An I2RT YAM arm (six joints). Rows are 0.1 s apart.
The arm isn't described. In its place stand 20 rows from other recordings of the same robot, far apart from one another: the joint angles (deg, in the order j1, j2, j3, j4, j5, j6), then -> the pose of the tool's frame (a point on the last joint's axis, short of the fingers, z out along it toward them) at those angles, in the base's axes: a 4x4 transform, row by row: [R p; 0 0 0 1], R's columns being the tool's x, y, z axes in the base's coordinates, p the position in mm.
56.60, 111.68, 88.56, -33.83, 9.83, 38.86 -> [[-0.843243 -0.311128 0.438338 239.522], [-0.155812 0.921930 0.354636 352.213], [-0.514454 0.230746 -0.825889 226.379], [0 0 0 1]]
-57.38, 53.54, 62.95, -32.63, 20.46, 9.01 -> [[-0.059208 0.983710 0.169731 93.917], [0.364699 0.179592 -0.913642 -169.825], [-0.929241 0.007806 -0.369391 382.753], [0 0 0 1]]
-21.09, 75.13, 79.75, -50.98, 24.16, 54.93 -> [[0.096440 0.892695 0.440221 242.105], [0.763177 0.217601 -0.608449 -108.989], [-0.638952 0.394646 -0.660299 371.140], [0 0 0 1]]
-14.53, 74.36, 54.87, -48.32, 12.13, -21.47 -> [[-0.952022 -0.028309 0.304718 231.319], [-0.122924 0.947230 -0.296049 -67.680], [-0.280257 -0.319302 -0.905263 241.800], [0 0 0 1]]
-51.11, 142.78, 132.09, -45.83, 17.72, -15.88 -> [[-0.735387 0.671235 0.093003 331.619], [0.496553 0.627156 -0.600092 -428.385], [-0.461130 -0.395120 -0.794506 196.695], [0 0 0 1]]
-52.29, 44.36, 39.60, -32.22, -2.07, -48.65 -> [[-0.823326 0.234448 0.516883 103.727], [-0.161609 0.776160 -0.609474 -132.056], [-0.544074 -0.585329 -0.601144 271.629], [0 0 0 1]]
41.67, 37.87, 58.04, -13.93, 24.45, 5.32 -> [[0.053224 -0.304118 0.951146 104.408], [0.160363 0.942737 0.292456 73.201], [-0.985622 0.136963 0.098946 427.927], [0 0 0 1]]
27.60, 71.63, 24.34, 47.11, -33.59, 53.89 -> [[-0.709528 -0.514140 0.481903 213.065], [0.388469 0.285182 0.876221 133.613], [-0.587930 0.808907 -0.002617 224.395], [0 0 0 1]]
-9.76, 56.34, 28.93, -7.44, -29.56, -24.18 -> [[-0.410718 -0.460143 0.787134 204.942], [-0.290875 0.884326 0.365184 -17.431], [-0.864120 -0.078970 -0.497052 213.736], [0 0 0 1]]
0.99, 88.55, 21.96, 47.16, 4.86, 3.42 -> [[-0.328274 0.082399 0.940982 268.970], [0.053776 0.996203 -0.068473 1.632], [-0.943050 0.028125 -0.331459 140.007], [0 0 0 1]]
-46.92, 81.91, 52.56, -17.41, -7.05, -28.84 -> [[-0.757814 0.344654 0.554014 208.579], [0.109498 0.904238 -0.412752 -216.651], [-0.643218 -0.252125 -0.722983 227.442], [0 0 0 1]]
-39.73, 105.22, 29.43, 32.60, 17.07, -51.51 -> [[-0.934677 0.070726 0.348393 213.563], [-0.196106 0.714834 -0.671234 -191.081], [-0.296517 -0.695708 -0.654269 71.528], [0 0 0 1]]
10.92, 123.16, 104.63, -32.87, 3.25, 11.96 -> [[-0.782709 0.007968 0.622337 475.726], [0.059702 0.996268 0.062330 89.727], [-0.619518 0.085941 -0.780264 227.927], [0 0 0 1]]
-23.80, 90.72, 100.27, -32.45, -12.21, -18.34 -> [[-0.405964 0.093151 0.909129 328.019], [-0.157070 0.972877 -0.169821 -136.445], [-0.900290 -0.211738 -0.380322 434.962], [0 0 0 1]]
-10.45, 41.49, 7.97, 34.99, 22.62, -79.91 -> [[-0.532682 0.120413 0.837706 161.214], [-0.825882 0.142237 -0.545608 -43.657], [-0.184851 -0.982481 0.023680 205.866], [0 0 0 1]]
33.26, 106.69, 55.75, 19.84, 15.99, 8.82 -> [[-0.477409 -0.259854 0.839378 331.039], [-0.136849 0.965603 0.221096 205.394], [-0.867959 -0.009315 -0.496549 158.049], [0 0 0 1]]
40.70, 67.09, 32.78, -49.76, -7.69, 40.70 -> [[-0.999935 -0.006145 -0.009638 121.765], [-0.007679 0.985721 0.168213 111.018], [0.008467 0.168276 -0.985704 159.443], [0 0 0 1]]
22.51, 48.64, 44.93, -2.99, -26.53, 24.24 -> [[-0.407164 -0.641767 0.649887 177.795], [0.228886 0.617139 0.752828 90.894], [-0.884211 0.455274 -0.104385 343.324], [0 0 0 1]]
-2.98, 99.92, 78.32, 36.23, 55.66, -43.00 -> [[-0.379662 0.776984 0.502148 404.315], [-0.365474 0.372669 -0.852963 -50.482], [-0.849874 -0.507360 0.142479 362.913], [0 0 0 1]]
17.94, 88.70, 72.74, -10.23, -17.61, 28.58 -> [[-0.632730 -0.283749 0.720513 341.952], [0.274415 0.787906 0.551272 122.032], [-0.724119 0.546526 -0.420667 320.119], [0 0 0 1]]
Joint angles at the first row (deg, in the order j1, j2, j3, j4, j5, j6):
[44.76, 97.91, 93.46, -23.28, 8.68, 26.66]
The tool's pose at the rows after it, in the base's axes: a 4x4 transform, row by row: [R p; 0 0 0 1], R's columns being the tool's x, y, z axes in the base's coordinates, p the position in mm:
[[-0.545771 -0.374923 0.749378 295.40], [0.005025 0.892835 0.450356 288.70], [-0.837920 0.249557 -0.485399 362.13], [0 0 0 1]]
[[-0.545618 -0.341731 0.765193 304.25], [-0.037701 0.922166 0.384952 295.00], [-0.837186 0.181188 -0.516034 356.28], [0 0 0 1]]
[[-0.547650 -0.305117 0.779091 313.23], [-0.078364 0.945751 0.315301 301.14], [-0.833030 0.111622 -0.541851 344.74], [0 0 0 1]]
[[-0.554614 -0.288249 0.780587 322.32], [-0.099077 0.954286 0.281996 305.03], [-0.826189 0.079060 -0.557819 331.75], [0 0 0 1]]
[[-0.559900 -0.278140 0.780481 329.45], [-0.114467 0.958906 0.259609 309.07], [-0.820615 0.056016 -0.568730 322.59], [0 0 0 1]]
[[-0.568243 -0.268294 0.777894 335.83], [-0.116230 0.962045 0.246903 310.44], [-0.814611 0.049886 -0.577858 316.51], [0 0 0 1]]
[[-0.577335 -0.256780 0.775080 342.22], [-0.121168 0.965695 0.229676 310.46], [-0.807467 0.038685 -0.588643 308.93], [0 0 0 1]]
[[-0.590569 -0.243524 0.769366 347.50], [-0.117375 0.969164 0.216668 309.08], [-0.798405 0.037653 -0.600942 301.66], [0 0 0 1]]
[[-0.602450 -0.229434 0.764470 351.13], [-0.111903 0.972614 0.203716 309.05], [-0.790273 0.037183 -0.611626 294.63], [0 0 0 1]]
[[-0.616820 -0.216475 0.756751 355.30], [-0.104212 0.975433 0.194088 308.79], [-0.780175 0.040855 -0.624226 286.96], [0 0 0 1]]
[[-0.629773 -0.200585 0.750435 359.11], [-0.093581 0.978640 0.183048 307.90], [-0.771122 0.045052 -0.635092 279.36], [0 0 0 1]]
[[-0.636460 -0.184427 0.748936 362.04], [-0.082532 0.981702 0.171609 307.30], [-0.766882 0.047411 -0.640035 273.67], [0 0 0 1]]
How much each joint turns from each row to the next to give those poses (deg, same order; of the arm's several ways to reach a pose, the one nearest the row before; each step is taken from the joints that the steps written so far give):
[0.66, 3.05, 3.67, -2.72, 3.89, -2.96]
[0.02, 3.10, 3.39, -2.93, 3.40, -1.56]
[0.00, 2.99, 2.05, -1.68, 3.53, -1.31]
[-0.40, 2.28, 0.54, 0.23, 1.18, -0.67]
[-0.22, 2.03, 1.02, -0.06, 0.79, -0.47]
[-0.43, 1.45, 0.89, -0.18, 0.11, 0.07]
[-0.54, 1.30, 0.40, -0.04, 0.22, -0.08]
[-0.58, 0.90, -0.04, -0.01, -0.11, 0.42]
[-0.29, 0.87, -0.05, 0.00, 0.15, 0.65]
[-0.39, 0.95, -0.03, 0.00, -0.17, 0.76]
[-0.39, 0.81, -0.26, 0.17, -0.05, 0.85]
[-0.27, 0.61, -0.22, 0.32, 0.26, 0.73]

